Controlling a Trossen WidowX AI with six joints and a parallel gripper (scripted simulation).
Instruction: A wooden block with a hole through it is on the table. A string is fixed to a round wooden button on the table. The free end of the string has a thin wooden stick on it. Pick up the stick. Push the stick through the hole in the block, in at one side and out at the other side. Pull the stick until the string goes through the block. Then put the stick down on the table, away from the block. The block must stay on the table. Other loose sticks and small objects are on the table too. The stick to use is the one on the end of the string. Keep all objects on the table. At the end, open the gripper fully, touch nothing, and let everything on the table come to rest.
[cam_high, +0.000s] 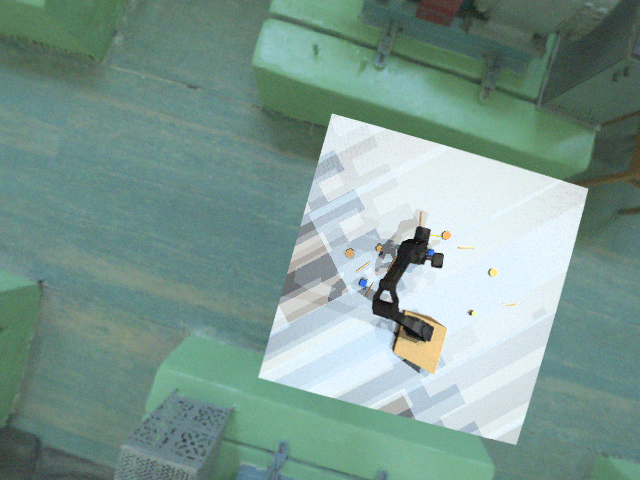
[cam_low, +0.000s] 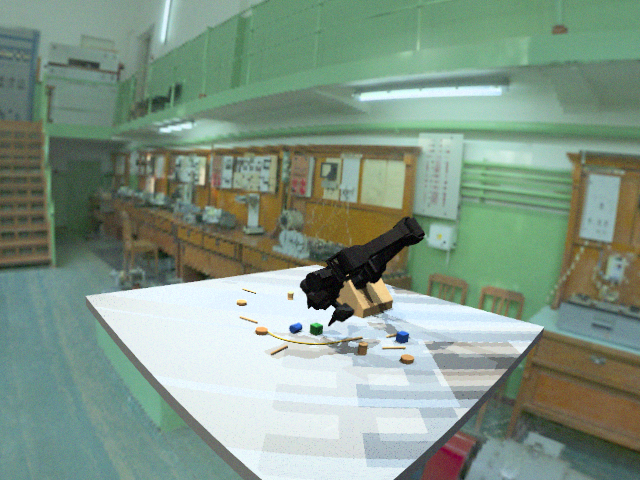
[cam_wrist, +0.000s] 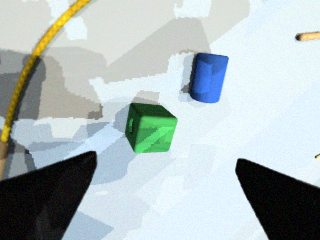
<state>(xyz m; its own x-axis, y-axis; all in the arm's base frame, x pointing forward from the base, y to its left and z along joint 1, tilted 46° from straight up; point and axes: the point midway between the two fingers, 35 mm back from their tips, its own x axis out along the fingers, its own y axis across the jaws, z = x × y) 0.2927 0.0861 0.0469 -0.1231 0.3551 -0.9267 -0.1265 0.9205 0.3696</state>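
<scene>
Right now my gripper tip is 40 mm above the green cube. Also, from my gripper tip: round wooden button: 150 mm ahead, 100 mm to the right, 50 mm below; then blue cylinder: 50 mm ahead, 50 mm to the right, 40 mm below; then thin wooden stick: 30 mm behind, 100 mm to the left, 50 mm below.
</scene>
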